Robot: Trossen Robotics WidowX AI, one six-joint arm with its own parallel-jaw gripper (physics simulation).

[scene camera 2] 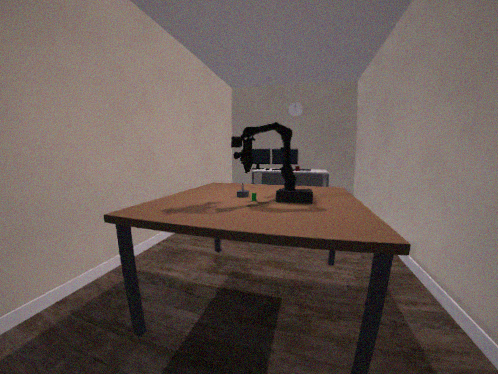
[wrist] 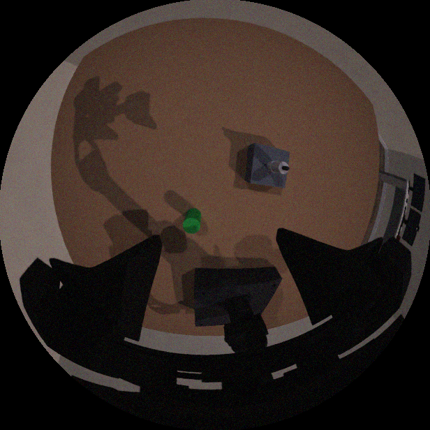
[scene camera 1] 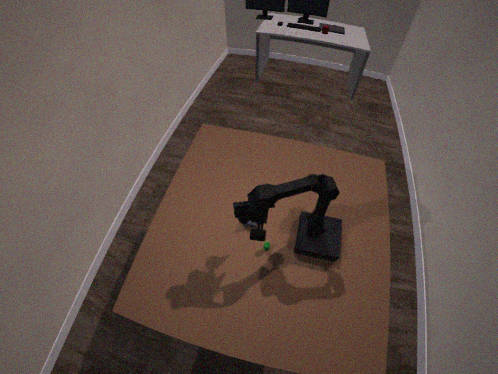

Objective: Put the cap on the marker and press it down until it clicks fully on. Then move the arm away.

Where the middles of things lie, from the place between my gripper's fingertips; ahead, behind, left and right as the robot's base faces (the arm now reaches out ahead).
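Grey-blue block [wrist: 258,155]: my gripper now 160 mm above it, 50 mm short of it, 100 mm to the left of it.
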